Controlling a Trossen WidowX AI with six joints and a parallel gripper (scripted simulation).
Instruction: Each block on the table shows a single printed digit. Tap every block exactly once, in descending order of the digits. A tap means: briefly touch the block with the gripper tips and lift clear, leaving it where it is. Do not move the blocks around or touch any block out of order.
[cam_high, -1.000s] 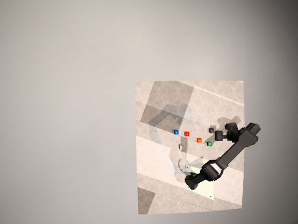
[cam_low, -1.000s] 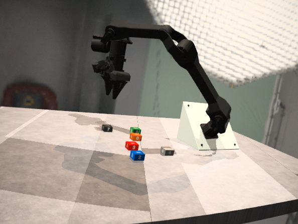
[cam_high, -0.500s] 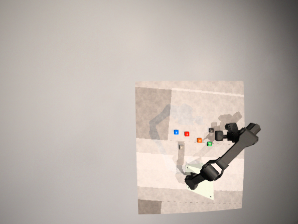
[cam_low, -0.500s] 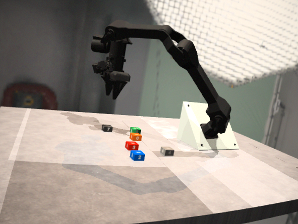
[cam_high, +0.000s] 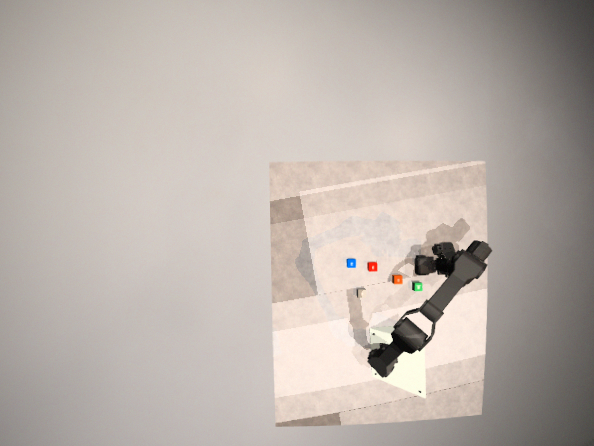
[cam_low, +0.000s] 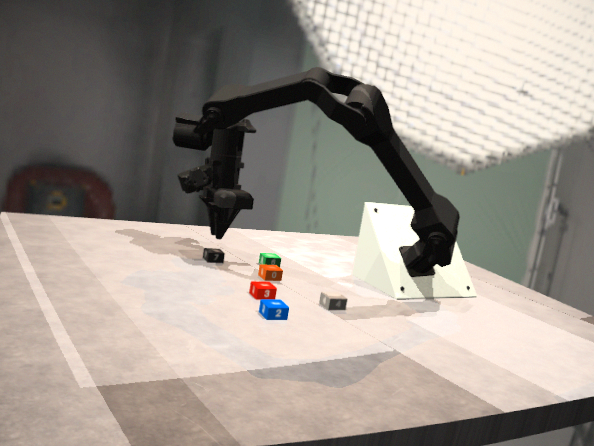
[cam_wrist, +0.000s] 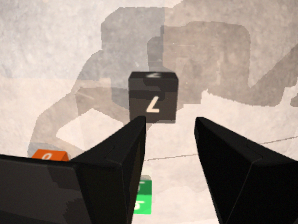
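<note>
My gripper tip is now 10 mm to the right of the black block and 30 mm above it. Also, from my gripper tip: green block: 100 mm behind, 40 mm to the left, 30 mm below; orange block: 60 mm behind, 120 mm to the left, 30 mm below; red block 3: 210 mm to the left, 30 mm below.
</note>
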